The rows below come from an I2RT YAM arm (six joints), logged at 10 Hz.
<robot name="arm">
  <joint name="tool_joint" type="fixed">
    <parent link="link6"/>
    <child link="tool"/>
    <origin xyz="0 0 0" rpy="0 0 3.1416"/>
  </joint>
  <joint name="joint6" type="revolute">
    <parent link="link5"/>
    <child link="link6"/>
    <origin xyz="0 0.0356 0.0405" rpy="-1.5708 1.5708 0"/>
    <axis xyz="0 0 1"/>
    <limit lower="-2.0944" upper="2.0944"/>
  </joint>
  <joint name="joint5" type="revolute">
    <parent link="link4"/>
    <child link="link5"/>
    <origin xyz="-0.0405 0.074 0.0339" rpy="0 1.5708 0"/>
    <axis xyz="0 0 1"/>
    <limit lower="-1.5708" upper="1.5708"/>
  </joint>
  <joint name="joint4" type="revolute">
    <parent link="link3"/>
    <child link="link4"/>
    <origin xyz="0.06 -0.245 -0.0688" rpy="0 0 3.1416"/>
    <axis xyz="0 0 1"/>
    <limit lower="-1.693" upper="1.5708"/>
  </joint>
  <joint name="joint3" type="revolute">
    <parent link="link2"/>
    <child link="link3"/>
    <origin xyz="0 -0.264 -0.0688" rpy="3.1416 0 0"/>
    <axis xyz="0 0 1"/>
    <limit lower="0" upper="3.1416"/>
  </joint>
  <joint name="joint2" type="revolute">
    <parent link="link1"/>
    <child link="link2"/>
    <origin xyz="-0.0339 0.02 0.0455" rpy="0 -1.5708 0"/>
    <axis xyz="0 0 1"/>
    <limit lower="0" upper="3.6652"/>
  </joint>
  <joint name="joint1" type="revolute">
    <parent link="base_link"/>
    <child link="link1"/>
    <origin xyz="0 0 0.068" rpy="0 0 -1.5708"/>
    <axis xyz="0 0 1"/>
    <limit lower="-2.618" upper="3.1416"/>
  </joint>
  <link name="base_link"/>
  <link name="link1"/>
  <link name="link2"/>
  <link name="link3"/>
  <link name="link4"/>
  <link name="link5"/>
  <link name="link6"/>
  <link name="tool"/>
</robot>
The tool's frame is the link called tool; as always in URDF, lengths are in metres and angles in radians.
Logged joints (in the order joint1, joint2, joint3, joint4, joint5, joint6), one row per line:
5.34 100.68 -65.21 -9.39 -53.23 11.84
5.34 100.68 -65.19 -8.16 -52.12 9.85
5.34 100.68 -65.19 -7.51 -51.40 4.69
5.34 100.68 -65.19 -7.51 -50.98 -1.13
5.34 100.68 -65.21 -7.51 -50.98 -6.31
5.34 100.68 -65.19 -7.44 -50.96 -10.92
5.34 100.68 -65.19 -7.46 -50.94 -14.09
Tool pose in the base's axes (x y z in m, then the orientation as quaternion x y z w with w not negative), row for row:
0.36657 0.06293 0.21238 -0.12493 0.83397 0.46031 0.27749
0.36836 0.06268 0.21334 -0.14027 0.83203 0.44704 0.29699
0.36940 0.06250 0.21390 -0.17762 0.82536 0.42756 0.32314
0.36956 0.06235 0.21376 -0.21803 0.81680 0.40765 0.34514
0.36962 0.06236 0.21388 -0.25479 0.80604 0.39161 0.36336
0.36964 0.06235 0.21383 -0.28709 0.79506 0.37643 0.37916
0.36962 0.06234 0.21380 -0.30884 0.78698 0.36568 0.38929
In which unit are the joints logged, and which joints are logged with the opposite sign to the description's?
The joints are logged in degrees. Opposite sign: joint3.
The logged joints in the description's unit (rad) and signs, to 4 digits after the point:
0.0932 1.7572 1.1381 -0.1639 -0.9290 0.2066
0.0932 1.7572 1.1378 -0.1424 -0.9097 0.1719
0.0932 1.7572 1.1378 -0.1311 -0.8971 0.0819
0.0932 1.7572 1.1378 -0.1311 -0.8898 -0.0197
0.0932 1.7572 1.1381 -0.1311 -0.8898 -0.1101
0.0932 1.7572 1.1378 -0.1299 -0.8894 -0.1906
0.0932 1.7572 1.1378 -0.1302 -0.8891 -0.2459

